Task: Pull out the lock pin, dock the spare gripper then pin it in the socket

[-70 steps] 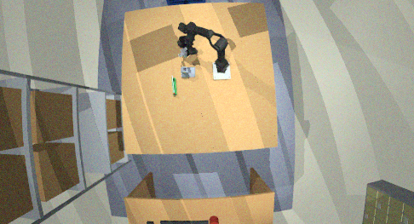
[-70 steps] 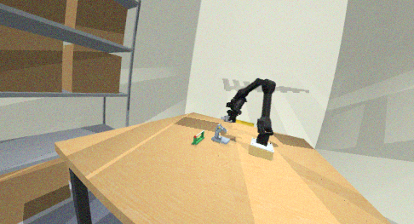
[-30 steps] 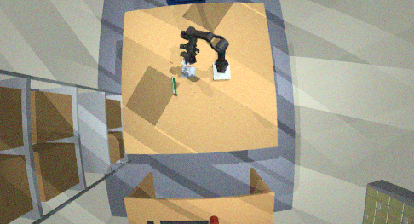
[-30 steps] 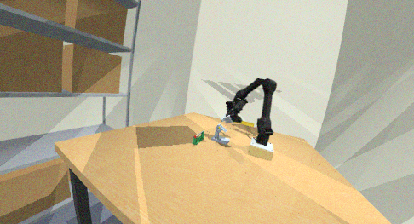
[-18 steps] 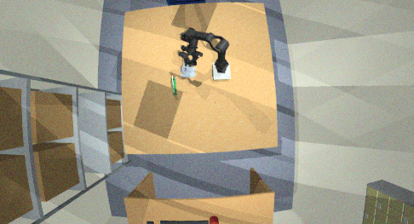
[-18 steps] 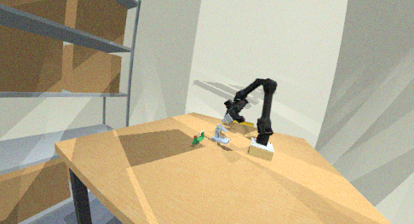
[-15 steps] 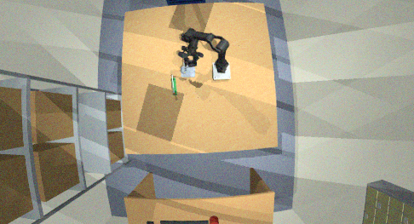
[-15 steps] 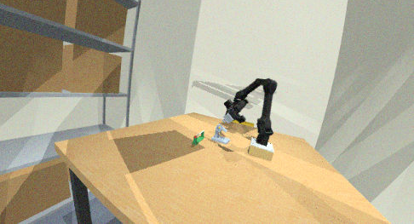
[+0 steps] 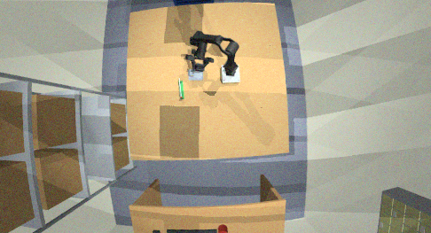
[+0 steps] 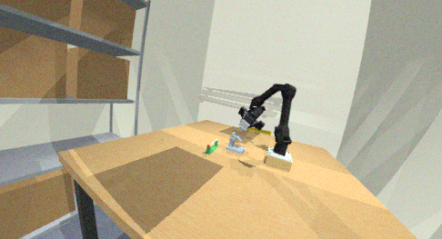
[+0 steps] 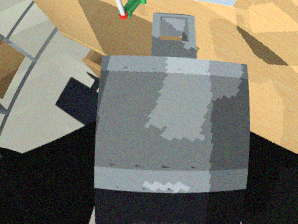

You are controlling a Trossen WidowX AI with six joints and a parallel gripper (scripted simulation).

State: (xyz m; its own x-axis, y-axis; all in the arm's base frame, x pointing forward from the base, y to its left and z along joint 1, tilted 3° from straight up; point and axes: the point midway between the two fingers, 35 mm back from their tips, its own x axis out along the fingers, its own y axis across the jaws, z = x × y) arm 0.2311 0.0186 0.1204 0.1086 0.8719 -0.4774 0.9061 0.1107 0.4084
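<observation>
Now: the green holder 15 cm below my gripper tip, 13 cm ahead of it and 12 cm to the left of it. Round my gripper tip: grey mount: 13 cm below, 4 cm ahead, 1 cm to the right; spare gripper: 1 cm to the right.
</observation>
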